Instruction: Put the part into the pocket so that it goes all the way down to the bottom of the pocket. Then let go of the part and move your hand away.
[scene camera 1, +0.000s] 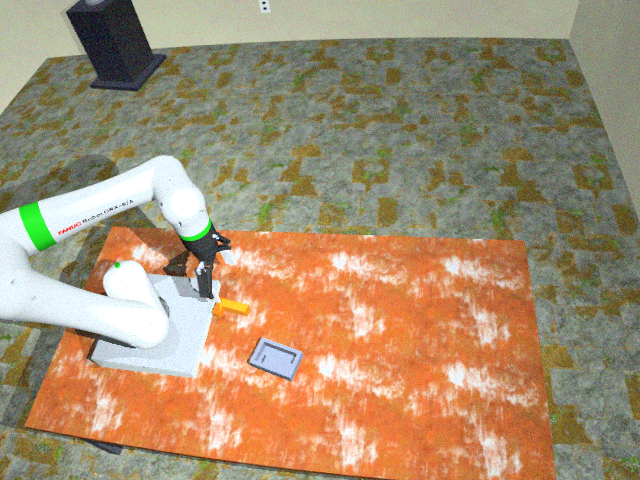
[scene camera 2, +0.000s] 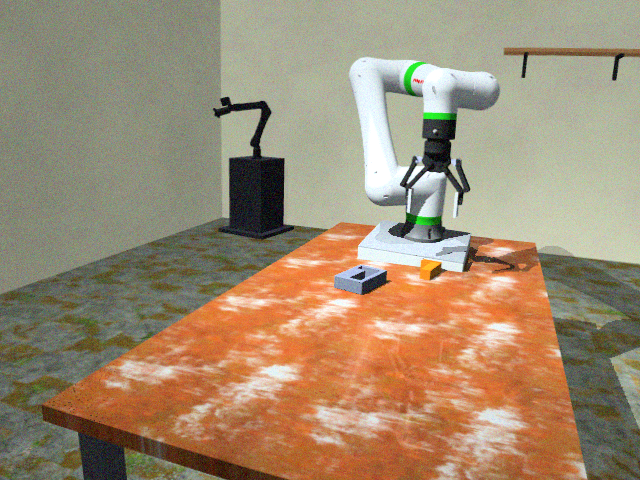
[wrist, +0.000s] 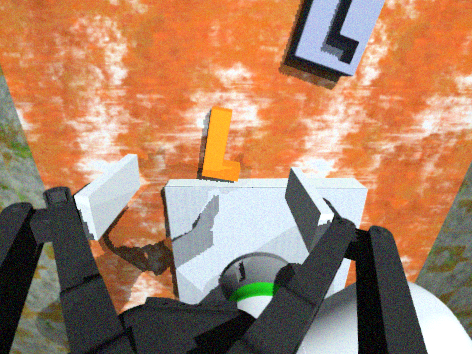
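Seen in the pictures: gripper, fingertip midpoint: (scene camera 1: 223, 281) (scene camera 2: 432, 214) (wrist: 214, 176); arm's base, origin of the base link: (scene camera 2: 421, 236) (wrist: 258, 281).
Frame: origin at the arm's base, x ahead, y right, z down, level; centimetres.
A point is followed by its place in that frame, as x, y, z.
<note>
The part is an orange L-shaped block (scene camera 1: 235, 307) @(27.2, -11.7, 2.3) (scene camera 2: 429, 269) @(30.0, -13.2, 2.3) (wrist: 217, 147) @(25.4, -12.1, 2.4) that lies flat on the table against or very close to the front edge of the robot's base plate. The pocket is an L-shaped recess in a grey-blue block (scene camera 1: 270, 368) @(46.3, 5.3, 1.7) (scene camera 2: 348, 283) @(53.5, 1.8, 3.1) (wrist: 311, 50) @(41.6, -0.8, 4.9), which lies flat apart from the part, farther from the base. The wrist view cuts this block off at the top edge. My gripper (scene camera 1: 217, 273) @(27.6, -11.8, -13.8) (scene camera 2: 432, 206) @(27.6, -11.8, -13.8) (wrist: 214, 176) @(27.6, -11.8, -13.8) is open with nothing between its fingers. It hangs well above the base plate, behind the part.
The white base plate (scene camera 1: 180, 356) @(17.6, 9.9, 0.5) (scene camera 2: 408, 257) @(20.1, -2.9, 2.7) (wrist: 260, 200) @(17.8, -3.6, 1.2) carries the arm and stands beside the part. The orange-and-white table (scene camera 1: 413, 310) @(83.6, -26.2, 5.3) (scene camera 2: 361, 361) @(88.0, -18.8, 5.3) extends away from the base. A dark pedestal (scene camera 1: 111, 43) (scene camera 2: 255, 193) stands on the floor beyond the table.
</note>
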